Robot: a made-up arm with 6 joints. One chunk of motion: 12 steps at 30 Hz.
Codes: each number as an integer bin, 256 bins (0 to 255) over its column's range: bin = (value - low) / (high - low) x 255, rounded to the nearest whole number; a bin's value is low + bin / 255 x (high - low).
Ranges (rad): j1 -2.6..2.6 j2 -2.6..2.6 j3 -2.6..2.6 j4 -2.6..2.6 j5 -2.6..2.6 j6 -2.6..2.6
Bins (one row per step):
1: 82 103 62 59 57 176
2: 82 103 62 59 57 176
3: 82 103 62 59 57 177
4: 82 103 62 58 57 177
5: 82 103 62 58 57 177
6: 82 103 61 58 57 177
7: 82 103 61 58 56 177
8: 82 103 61 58 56 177
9: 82 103 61 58 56 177
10: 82 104 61 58 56 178
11: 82 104 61 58 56 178
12: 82 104 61 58 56 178
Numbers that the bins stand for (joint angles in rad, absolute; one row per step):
1: -0.9278 -0.4996 -1.3357 -1.3969 -1.4376 0.9890
2: -0.9278 -0.4996 -1.3357 -1.3969 -1.4376 0.9890
3: -0.9278 -0.4996 -1.3357 -1.3969 -1.4376 1.0094
4: -0.9278 -0.4996 -1.3357 -1.4173 -1.4376 1.0094
5: -0.9278 -0.4996 -1.3357 -1.4173 -1.4376 1.0094
6: -0.9278 -0.4996 -1.3561 -1.4173 -1.4376 1.0094
7: -0.9278 -0.4996 -1.3561 -1.4173 -1.4580 1.0094
8: -0.9278 -0.4996 -1.3561 -1.4173 -1.4580 1.0094
9: -0.9278 -0.4996 -1.3561 -1.4173 -1.4580 1.0094
10: -0.9278 -0.4792 -1.3561 -1.4173 -1.4580 1.0298
11: -0.9278 -0.4792 -1.3561 -1.4173 -1.4580 1.0298
12: -0.9278 -0.4792 -1.3561 -1.4173 -1.4580 1.0298

